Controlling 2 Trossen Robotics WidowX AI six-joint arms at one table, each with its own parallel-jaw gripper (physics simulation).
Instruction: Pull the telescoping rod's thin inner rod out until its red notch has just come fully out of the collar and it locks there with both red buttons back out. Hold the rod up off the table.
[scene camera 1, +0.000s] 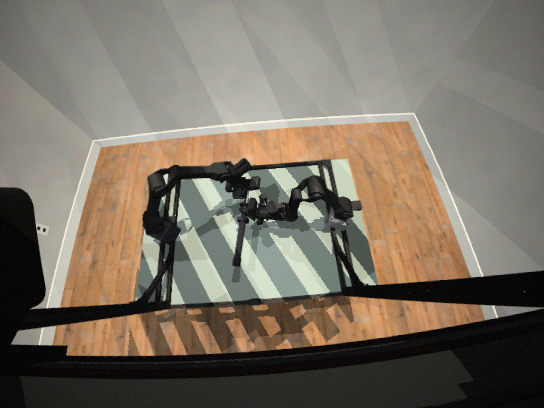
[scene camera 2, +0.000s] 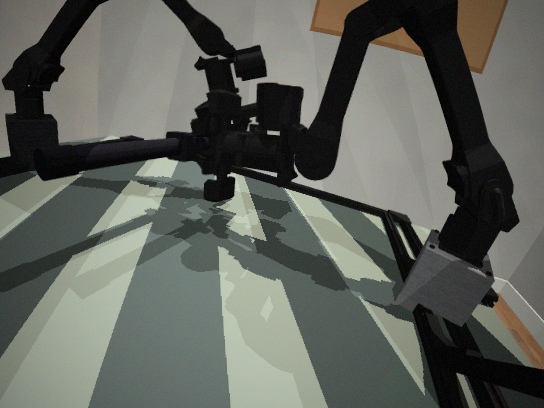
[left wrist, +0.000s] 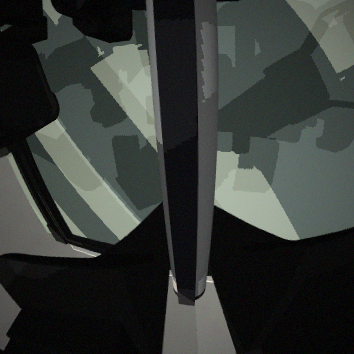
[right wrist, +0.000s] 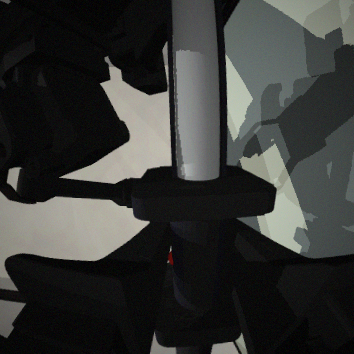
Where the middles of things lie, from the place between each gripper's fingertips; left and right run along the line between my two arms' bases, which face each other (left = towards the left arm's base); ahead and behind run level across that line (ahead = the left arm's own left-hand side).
Labels:
Now: left hand 170 mm past the thin grey inner rod (left wrist: 183, 49), 40 mm to the right of it and 30 mm below it. Round my left hand: telescoping rod (scene camera 2: 53, 162) (180 mm behind, 50 mm to the left, 30 mm above).
Now: right hand 6 cm past the telescoping rod and 1 cm to the left of it. Also, from my right hand: thin grey inner rod: 5 cm behind, 2 cm to the right.

